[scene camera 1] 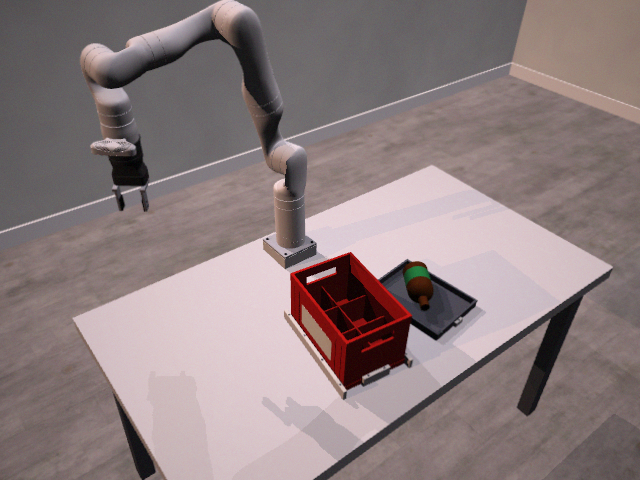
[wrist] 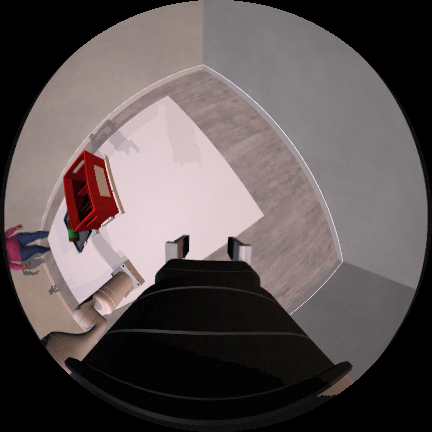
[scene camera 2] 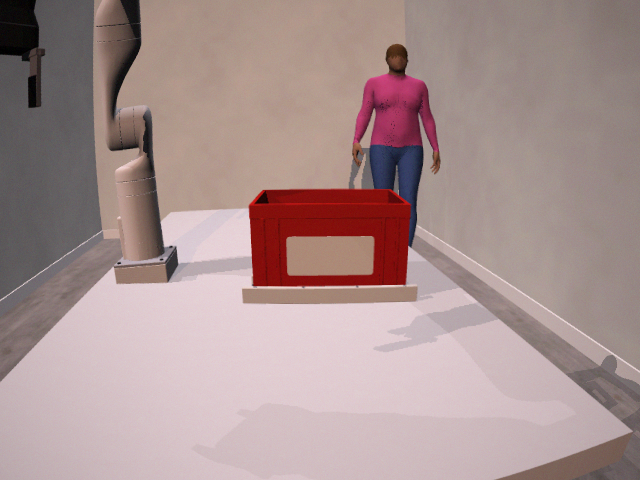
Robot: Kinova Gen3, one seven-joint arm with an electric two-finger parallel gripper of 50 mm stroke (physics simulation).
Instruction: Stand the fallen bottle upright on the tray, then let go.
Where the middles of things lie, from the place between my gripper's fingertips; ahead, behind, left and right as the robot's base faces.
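The brown bottle (scene camera 1: 417, 279) is well below my hand, and I see that it is also a long way to the left of it and a long way ahead of it.
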